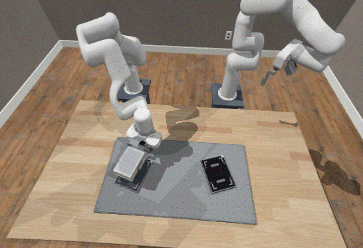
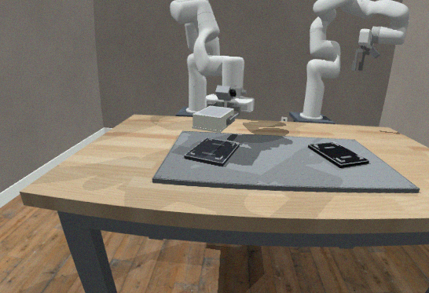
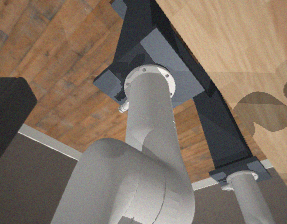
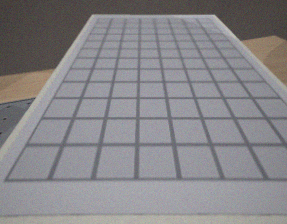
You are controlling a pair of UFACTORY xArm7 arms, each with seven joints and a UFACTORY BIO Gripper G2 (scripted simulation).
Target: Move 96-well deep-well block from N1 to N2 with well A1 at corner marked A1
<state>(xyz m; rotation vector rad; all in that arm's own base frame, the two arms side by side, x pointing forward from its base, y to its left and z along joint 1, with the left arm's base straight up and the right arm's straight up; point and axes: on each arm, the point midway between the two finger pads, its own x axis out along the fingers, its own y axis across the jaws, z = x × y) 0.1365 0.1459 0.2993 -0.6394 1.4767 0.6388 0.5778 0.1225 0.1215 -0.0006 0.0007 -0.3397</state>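
Note:
My right gripper is now 1 cm past the nest N2, 40 cm to the right of it and 10 cm above it. The rest, counted from my right hand: nest N1: 1 cm ahead, 10 cm below; then deep-well block: 1 cm ahead.

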